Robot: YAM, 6 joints.
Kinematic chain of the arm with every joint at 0, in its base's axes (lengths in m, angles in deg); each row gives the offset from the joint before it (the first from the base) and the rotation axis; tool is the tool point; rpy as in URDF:
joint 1: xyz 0 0 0.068 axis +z
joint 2: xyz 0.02 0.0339 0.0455 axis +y
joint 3: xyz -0.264 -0.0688 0 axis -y
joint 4: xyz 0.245 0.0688 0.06 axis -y
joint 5: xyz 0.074 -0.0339 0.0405 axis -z
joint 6: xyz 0.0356 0 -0.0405 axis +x
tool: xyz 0 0 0 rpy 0 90 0
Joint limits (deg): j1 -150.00..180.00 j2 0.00..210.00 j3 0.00..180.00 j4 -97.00..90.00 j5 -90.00..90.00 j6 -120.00..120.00
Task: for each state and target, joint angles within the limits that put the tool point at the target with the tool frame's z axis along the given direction. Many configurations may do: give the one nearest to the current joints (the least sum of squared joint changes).
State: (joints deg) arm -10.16 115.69 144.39 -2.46 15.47 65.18
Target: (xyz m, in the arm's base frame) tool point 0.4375 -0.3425 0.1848 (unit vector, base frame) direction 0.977 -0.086 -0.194
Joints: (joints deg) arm -40.13 137.93 105.37 18.97 -34.33 65.18
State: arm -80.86 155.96 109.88 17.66 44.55 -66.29
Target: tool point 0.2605 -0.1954 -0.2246 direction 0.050 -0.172 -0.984
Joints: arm -36.19 175.44 77.79 15.86 6.27 -66.29
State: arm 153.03 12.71 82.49 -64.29 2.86 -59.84
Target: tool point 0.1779 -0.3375 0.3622 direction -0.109 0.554 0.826
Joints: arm 116.97 0.12 127.88 -71.09 8.86 -59.84
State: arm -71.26 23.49 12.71 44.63 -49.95 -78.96
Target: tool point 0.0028 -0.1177 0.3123 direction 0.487 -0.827 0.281
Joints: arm -99.35 22.34 22.83 20.39 -37.95 -78.96
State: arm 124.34 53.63 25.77 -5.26 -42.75 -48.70
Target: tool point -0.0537 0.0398 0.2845 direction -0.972 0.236 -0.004
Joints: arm 121.32 5.51 27.18 -21.99 -45.03 -48.70
